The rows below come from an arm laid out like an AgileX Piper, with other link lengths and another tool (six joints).
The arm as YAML. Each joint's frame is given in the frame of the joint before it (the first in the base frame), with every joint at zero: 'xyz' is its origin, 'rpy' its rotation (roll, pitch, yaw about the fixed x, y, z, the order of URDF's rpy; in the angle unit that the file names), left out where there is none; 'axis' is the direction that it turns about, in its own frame. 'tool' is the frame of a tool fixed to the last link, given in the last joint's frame.
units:
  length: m
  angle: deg
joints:
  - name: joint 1
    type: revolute
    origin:
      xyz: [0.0, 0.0, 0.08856]
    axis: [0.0, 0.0, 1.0]
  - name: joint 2
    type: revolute
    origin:
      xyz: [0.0, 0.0, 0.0]
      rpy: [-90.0, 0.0, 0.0]
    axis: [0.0, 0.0, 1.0]
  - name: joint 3
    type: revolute
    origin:
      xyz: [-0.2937, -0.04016, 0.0]
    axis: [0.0, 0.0, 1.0]
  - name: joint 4
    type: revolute
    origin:
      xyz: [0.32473, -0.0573, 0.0]
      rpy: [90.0, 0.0, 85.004]
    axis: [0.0, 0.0, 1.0]
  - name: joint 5
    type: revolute
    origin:
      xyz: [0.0, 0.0, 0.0]
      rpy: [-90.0, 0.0, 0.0]
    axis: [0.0, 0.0, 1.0]
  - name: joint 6
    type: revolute
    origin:
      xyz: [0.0, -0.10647, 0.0]
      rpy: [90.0, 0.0, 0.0]
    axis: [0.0, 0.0, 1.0]
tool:
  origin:
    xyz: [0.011, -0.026, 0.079]
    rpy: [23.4, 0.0, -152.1]
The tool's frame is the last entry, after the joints.
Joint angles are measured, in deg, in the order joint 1, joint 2, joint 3, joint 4, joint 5, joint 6. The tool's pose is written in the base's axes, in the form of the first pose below.
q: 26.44 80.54 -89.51 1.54 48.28 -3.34
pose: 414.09 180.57 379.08 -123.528 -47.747 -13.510
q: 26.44 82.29 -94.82 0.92 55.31 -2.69
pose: 409.72 177.00 389.64 -126.827 -45.110 -11.524
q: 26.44 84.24 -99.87 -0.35 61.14 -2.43
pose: 408.25 172.34 399.63 -130.250 -43.536 -9.683
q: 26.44 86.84 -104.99 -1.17 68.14 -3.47
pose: 406.45 168.39 402.38 -135.317 -40.660 -5.969
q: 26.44 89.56 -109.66 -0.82 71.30 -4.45
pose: 411.42 171.83 408.26 -136.542 -39.796 -4.385
